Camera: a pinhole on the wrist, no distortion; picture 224 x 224 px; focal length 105.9 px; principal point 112.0 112.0 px. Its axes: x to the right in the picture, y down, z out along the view. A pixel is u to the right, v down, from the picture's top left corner.
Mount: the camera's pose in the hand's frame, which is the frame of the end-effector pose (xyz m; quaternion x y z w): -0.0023 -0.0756 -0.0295 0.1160 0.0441 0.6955 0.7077
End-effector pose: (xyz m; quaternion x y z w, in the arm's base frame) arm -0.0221 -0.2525 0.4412 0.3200 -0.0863 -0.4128 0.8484
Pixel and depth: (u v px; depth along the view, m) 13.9 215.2 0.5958
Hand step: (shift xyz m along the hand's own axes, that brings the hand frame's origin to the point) -0.4504 -0.6826 0.6243
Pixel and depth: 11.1 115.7 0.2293
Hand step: 0.0350 -0.3164 0.1729
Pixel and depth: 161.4 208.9 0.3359
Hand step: -0.2221 0.0474 0.3809
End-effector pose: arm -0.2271 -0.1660 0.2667 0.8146 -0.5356 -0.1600 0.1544
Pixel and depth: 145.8 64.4 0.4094
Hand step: 0.2723 0.0112 0.3387
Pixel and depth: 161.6 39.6 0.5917
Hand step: 0.5321 0.1369 0.4802
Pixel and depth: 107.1 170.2 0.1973
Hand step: -0.0640 -0.1044 0.1853
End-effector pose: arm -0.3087 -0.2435 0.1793 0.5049 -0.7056 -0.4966 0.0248
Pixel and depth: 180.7 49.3 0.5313
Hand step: 0.4329 0.2108 0.4486
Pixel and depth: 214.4 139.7 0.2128
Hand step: -0.0030 0.1075 0.2097
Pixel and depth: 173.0 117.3 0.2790
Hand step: 0.0511 0.0556 0.2600
